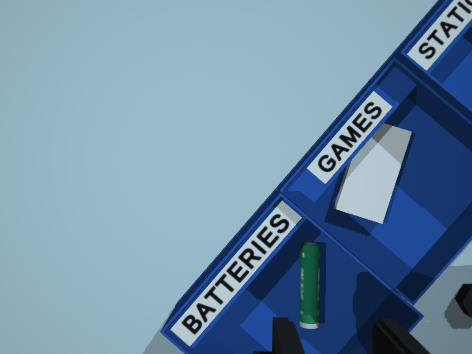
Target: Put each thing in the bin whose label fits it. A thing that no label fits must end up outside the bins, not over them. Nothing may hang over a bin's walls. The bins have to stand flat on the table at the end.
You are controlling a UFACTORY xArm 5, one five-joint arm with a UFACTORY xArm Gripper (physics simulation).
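Frame: origin at the arm's base, x back, y right, z up, level; centimetres.
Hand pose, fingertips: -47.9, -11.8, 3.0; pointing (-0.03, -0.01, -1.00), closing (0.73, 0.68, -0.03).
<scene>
Each offset is from my fingertips to the top centre of the thing, as dx, dy, dz. "*": to the spot under its first point. Level surfaces: height alone.
A green battery {-0.4, +0.7, -6.8} [309, 286] with a pale end lies inside the bin labelled BATTERIES {* -3.9, -1.0, -4.3} [236, 274]. A white box-shaped thing {-2.2, +7.3, -7.2} [371, 181] lies in the bin labelled GAMES {-1.1, +7.6, -3.9} [349, 137], close to its label; I cannot tell what it is. Part of a bin with a label starting STATI {* -4.6, +13.5, -5.0} [440, 37] shows at the top right. A black thing {* +6.1, +5.8, -7.7} [466, 299] lies on the table at the right edge, partly cut off. My gripper [331, 336] is partly open and empty, above the BATTERIES bin, with the battery's lower end showing between and beyond the fingertips.
The three blue bins stand in a diagonal row, their walls side by side. The pale table {dz -8.5} [125, 125] stretches to the left of the row and also shows at the right below the GAMES bin. Dark shadows fall over the BATTERIES bin and the table on the right.
</scene>
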